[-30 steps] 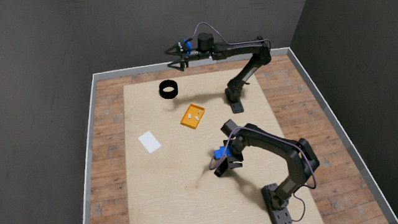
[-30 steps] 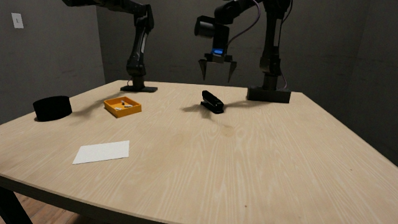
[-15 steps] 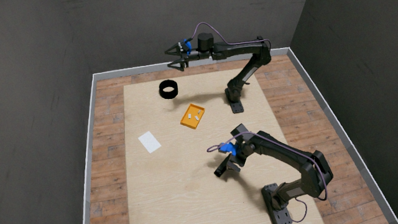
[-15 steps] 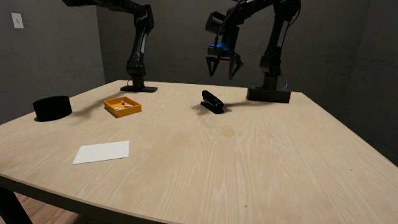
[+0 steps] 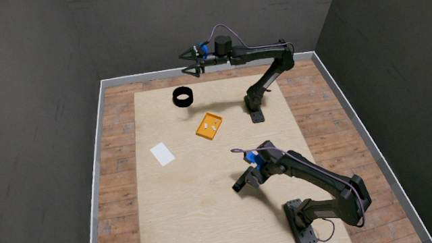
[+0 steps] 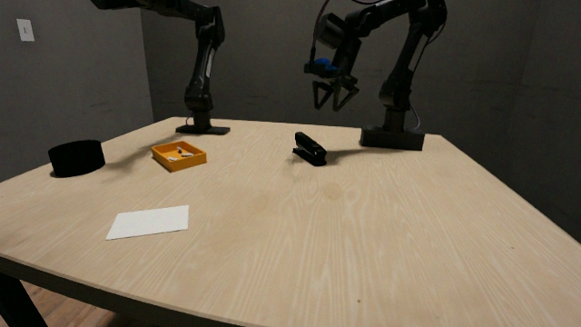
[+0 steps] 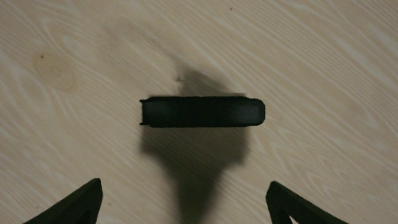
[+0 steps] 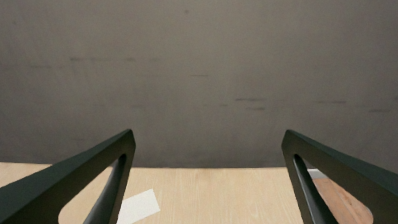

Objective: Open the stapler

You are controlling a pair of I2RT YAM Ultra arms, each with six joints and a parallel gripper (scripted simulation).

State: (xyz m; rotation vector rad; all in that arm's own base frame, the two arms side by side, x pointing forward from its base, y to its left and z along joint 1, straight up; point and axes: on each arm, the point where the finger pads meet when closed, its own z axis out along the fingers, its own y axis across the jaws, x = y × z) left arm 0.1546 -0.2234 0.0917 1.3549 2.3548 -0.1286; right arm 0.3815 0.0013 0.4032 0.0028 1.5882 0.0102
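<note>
The stapler cover is 2 cm ahead of my left hand, 4 cm to the right of it and 10 cm below it. The rest, counted from my left hand: orange tray 12 cm ahead, 38 cm to the right, 13 cm below; then white card 39 cm ahead, 27 cm to the right, 14 cm below; then black stapler 2 cm ahead, 4 cm to the right, 11 cm below.
</note>
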